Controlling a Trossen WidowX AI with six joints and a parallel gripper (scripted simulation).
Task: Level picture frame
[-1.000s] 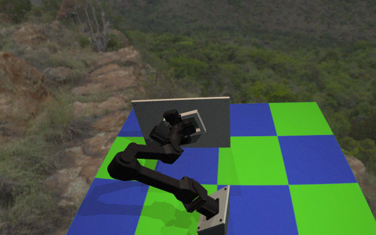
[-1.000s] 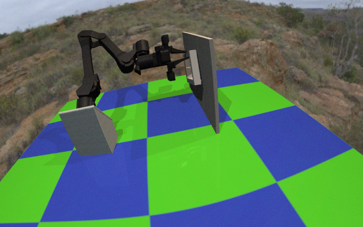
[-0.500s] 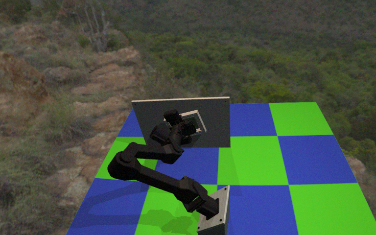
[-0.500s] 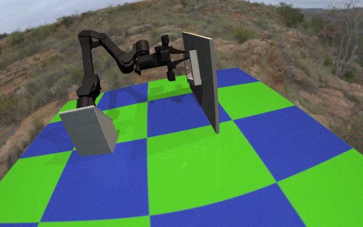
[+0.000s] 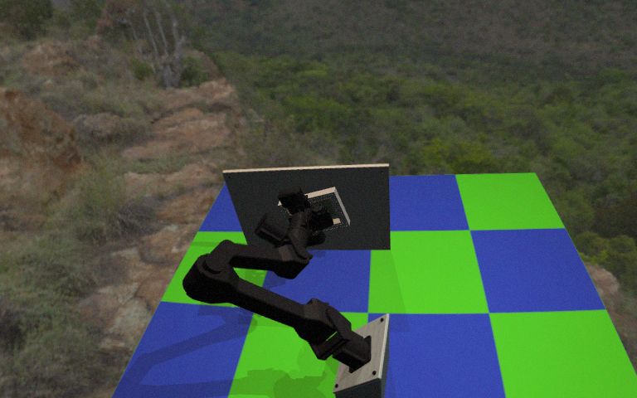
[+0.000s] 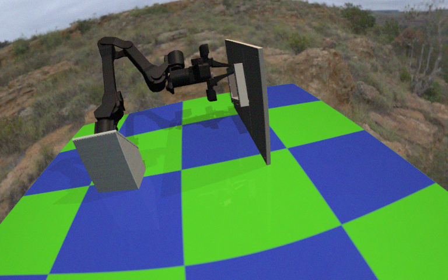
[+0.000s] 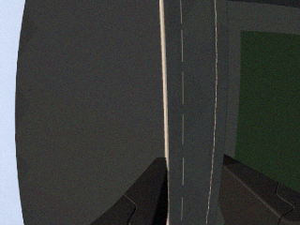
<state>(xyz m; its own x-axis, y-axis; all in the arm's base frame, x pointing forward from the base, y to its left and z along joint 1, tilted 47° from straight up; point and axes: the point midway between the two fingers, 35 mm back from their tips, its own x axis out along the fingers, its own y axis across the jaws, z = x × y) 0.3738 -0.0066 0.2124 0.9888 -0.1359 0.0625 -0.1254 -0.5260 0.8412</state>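
My gripper tip is now 5 cm above the picture frame, 1 cm to the left of it and 1 cm short of it. Also, from my gripper tip: wall panel 7 cm below, 2 cm ahead, 1 cm to the left.
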